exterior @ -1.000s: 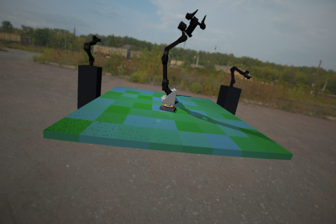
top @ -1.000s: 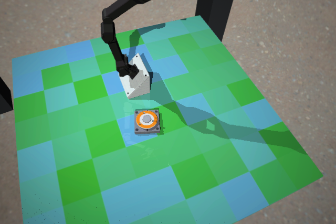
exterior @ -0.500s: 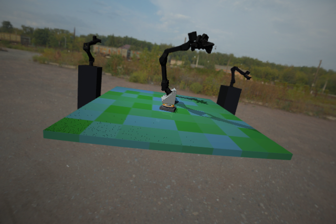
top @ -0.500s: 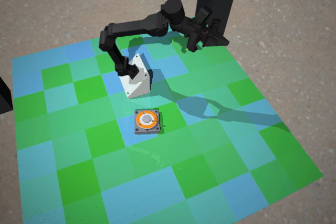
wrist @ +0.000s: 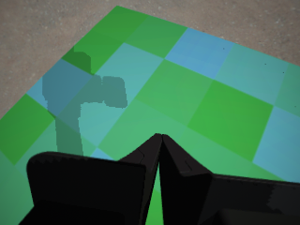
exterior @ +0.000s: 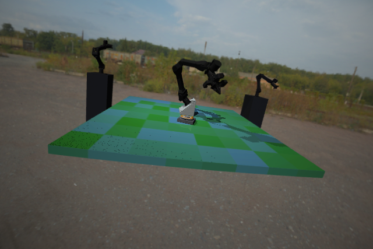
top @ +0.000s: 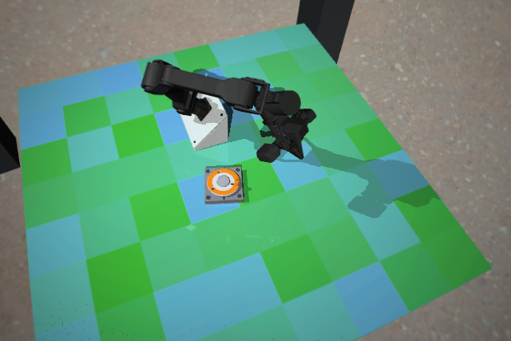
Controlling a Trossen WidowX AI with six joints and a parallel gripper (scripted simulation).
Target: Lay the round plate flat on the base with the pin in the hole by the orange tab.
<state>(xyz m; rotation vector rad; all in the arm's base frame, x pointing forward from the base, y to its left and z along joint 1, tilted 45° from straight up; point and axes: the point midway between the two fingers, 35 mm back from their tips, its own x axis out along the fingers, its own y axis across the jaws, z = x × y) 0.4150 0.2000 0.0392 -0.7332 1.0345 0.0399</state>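
Now: gripper tip 15 cm past the square grey base, 17 cm to the left of it and 24 cm above it.
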